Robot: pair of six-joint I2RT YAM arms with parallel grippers.
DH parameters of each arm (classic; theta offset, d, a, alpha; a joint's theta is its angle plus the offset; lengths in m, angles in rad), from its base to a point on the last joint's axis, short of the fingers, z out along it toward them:
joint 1: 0 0.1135 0.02 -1.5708
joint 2: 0 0 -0.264 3.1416
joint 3: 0.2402 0 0.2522 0
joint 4: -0.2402 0 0.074 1.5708
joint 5: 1.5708 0 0 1.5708
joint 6: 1.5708 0.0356 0 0
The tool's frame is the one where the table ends.
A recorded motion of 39 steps. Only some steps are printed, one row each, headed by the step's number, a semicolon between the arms.
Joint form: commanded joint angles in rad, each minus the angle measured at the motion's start. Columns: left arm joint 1, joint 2, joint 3, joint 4, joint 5, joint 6; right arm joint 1, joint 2, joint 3, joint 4, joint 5, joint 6.
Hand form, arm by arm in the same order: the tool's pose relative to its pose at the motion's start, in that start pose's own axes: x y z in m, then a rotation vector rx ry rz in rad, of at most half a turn. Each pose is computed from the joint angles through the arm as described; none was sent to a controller.
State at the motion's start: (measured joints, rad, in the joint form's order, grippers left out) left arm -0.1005 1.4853 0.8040 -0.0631 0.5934 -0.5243; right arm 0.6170 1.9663 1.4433 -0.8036 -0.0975 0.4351
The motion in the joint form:
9: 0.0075 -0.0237 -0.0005 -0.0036 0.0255 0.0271; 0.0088 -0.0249 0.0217 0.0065 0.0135 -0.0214
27: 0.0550 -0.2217 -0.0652 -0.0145 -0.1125 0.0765; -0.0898 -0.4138 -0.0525 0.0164 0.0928 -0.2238
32: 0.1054 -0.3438 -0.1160 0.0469 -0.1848 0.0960; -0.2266 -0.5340 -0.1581 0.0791 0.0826 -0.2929
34: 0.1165 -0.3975 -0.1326 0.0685 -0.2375 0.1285; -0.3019 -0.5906 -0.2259 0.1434 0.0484 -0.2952
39: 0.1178 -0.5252 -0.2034 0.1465 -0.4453 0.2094; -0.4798 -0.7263 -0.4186 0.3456 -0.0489 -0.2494
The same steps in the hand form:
9: -0.0014 -0.0035 -0.0061 0.0267 -0.0068 0.0341; -0.0037 0.0065 -0.0139 -0.0113 -0.0521 -0.0347
27: 0.0017 -0.0123 -0.0498 -0.0721 -0.1962 0.1194; 0.0178 -0.0295 -0.1412 0.0017 -0.4031 -0.1581
32: 0.0023 -0.0146 -0.0783 -0.1165 -0.3647 0.1740; 0.0286 -0.0754 -0.1587 0.0449 -0.4972 -0.1088
34: 0.0034 -0.0180 -0.0898 -0.1538 -0.4416 0.2219; 0.0349 -0.0979 -0.1628 0.0366 -0.5549 -0.0570
39: 0.0133 -0.0215 -0.1108 -0.3065 -0.6451 0.3172; 0.0569 -0.1465 -0.1641 -0.0023 -0.7156 0.0910

